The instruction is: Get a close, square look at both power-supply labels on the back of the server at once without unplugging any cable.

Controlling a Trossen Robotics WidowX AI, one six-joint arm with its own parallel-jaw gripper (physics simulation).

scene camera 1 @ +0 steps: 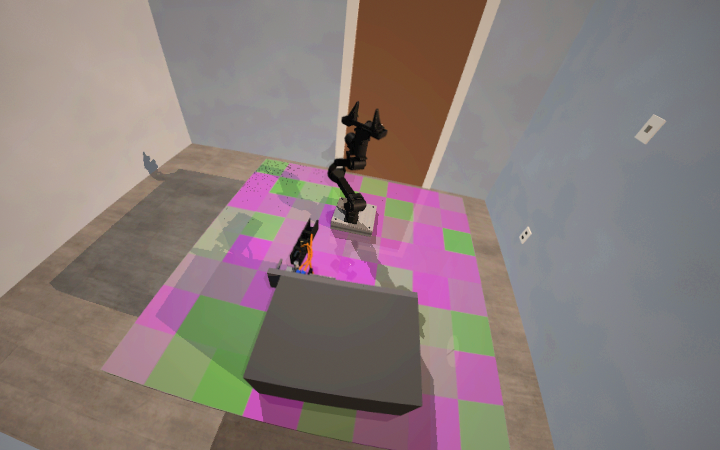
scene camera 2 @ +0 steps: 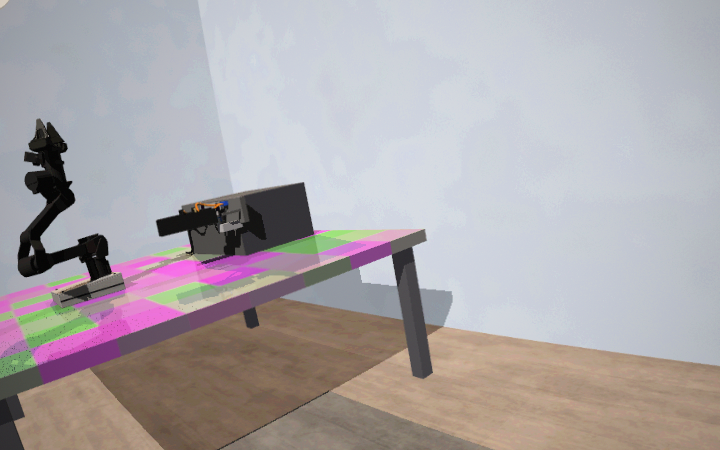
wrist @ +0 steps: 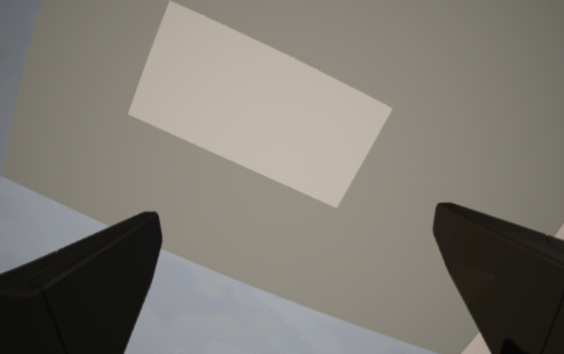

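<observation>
The server, a dark grey box, stands on the checkered table. On its side facing the arm, a black bar sticks out, with orange cables and a blue part near the box. The power-supply labels cannot be made out in any view. My gripper is open and empty. It points up, high above the arm's base and well apart from the server. The wrist view faces the ceiling and its bright panel.
The arm's pale base plate sits on the pink and green table, a short way from the black bar. A brown door is behind the arm. A wall with a socket is at the right.
</observation>
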